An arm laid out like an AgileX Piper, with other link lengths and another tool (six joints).
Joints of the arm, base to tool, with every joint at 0 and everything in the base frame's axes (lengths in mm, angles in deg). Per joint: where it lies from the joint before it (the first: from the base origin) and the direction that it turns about. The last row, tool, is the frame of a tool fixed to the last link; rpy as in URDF.
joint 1: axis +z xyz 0 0 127.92
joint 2: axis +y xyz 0 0 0
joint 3: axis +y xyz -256.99 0 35.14
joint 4: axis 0.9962 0 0.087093 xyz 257.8 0 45.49
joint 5: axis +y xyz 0 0 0
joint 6: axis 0.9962 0 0.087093 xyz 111.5 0 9.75
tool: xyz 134.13 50 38.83 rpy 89.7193 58.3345 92.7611
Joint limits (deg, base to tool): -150..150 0..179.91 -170..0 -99.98..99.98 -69.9..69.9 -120..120
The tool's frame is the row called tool.
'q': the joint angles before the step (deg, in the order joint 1, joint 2, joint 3, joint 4, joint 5, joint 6). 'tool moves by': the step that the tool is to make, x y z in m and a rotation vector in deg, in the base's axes. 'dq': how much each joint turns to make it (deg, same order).
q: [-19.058, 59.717, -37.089, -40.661, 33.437, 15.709]
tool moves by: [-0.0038, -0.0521, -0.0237, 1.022, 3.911, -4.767]
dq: [-10.564, 9.155, -3.683, 2.411, -4.450, -5.919]
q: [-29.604, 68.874, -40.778, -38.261, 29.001, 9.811]
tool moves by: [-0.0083, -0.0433, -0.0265, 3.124, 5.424, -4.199]
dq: [-7.482, 9.924, -6.464, 5.263, 0.627, -7.997]
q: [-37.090, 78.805, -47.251, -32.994, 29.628, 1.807]
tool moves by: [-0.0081, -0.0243, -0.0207, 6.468, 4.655, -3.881]
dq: [-5.006, 8.476, -8.338, 9.565, 5.791, -9.778]
